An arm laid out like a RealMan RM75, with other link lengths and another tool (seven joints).
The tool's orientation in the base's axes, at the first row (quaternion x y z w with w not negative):
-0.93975, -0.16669, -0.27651, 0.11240
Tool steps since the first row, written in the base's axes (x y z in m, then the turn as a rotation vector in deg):
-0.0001, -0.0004, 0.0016, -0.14, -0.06, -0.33
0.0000, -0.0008, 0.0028, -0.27, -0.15, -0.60
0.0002, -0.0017, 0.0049, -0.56, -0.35, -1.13
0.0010, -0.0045, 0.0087, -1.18, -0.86, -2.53
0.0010, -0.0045, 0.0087, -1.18, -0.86, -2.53
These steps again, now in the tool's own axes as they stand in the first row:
0.0007, 0.0001, -0.0015, -0.31, 0.04, 0.19
0.0014, 0.0004, -0.0025, -0.59, 0.11, 0.32
0.0025, 0.0011, -0.0044, -1.16, 0.25, 0.55
0.0045, 0.0035, -0.0080, -2.56, 0.65, 1.25
0.0045, 0.0035, -0.0080, -2.56, 0.65, 1.25

